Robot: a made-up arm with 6 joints. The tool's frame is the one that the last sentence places. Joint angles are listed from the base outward.
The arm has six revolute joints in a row. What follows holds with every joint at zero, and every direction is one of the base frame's.
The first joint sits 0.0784 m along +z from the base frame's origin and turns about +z.
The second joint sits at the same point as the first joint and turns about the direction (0.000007, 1, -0.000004).
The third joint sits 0.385 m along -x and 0.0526 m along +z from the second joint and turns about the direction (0.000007, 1, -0.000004).
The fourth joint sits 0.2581 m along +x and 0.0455 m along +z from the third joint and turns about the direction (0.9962, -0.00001, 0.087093).
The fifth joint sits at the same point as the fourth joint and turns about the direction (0.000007, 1, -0.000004).
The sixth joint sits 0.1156 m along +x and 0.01 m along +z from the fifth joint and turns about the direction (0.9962, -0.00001, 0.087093).
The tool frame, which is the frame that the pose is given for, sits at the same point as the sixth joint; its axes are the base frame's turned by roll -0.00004, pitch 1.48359 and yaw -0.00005 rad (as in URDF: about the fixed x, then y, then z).
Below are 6 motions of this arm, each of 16 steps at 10 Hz.
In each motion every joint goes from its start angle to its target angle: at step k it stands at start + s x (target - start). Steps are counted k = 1, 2, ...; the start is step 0. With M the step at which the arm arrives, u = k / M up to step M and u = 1 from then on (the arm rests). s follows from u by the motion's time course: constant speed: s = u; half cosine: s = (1 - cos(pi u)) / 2; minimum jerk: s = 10 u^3 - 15 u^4 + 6 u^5.
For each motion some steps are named. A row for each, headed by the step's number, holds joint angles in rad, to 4 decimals.
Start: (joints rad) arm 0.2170 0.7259 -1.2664 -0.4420 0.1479 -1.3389
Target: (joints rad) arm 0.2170 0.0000 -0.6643 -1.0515 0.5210 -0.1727
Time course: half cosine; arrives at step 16
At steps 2, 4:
2: 0.2170 0.6983 -1.2435 -0.4652 0.1621 -1.2945
4: 0.2170 0.6196 -1.1782 -0.5313 0.2025 -1.1681

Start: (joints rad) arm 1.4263 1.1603 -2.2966 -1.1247 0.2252 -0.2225
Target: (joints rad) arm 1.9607 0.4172 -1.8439 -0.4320 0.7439 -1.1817
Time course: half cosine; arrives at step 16
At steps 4, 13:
4: 1.5046 1.0515 -2.2303 -1.0233 0.3012 -0.3630
13: 1.9157 0.4798 -1.8820 -0.4904 0.7002 -1.1009

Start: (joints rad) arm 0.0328 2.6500 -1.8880 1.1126 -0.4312 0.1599
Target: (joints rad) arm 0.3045 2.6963 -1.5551 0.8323 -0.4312 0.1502
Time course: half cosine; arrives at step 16
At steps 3, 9, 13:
3: 0.0557 2.6539 -1.8599 1.0890 -0.4312 0.1591
9: 0.1952 2.6777 -1.6891 0.9451 -0.4312 0.1541
13: 0.2816 2.6924 -1.5832 0.8559 -0.4312 0.1510

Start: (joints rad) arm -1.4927 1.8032 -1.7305 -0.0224 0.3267 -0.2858
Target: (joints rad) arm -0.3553 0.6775 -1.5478 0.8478 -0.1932 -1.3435
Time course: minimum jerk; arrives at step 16
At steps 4, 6, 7, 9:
4: -1.3750 1.6867 -1.7116 0.0677 0.2729 -0.3953
6: -1.1797 1.4934 -1.6802 0.2171 0.1836 -0.5769
7: -1.0559 1.3709 -1.6603 0.3118 0.1270 -0.6920
9: -0.7921 1.1098 -1.6180 0.5136 0.0065 -0.9373

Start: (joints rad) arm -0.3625 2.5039 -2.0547 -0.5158 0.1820 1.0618
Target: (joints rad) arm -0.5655 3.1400 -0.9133 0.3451 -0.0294 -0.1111
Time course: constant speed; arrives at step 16
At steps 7, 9, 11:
7: -0.4513 2.7822 -1.5553 -0.1392 0.0895 0.5487
9: -0.4767 2.8617 -1.4127 -0.0315 0.0631 0.4020
11: -0.5021 2.9412 -1.2700 0.0761 0.0367 0.2554

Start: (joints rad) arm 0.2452 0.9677 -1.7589 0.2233 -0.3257 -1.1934
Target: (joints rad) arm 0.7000 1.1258 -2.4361 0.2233 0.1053 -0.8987
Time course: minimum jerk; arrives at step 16
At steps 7, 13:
7: 0.4199 1.0284 -2.0190 0.2233 -0.1602 -1.0802
13: 0.6778 1.1181 -2.4031 0.2233 0.0843 -0.9131

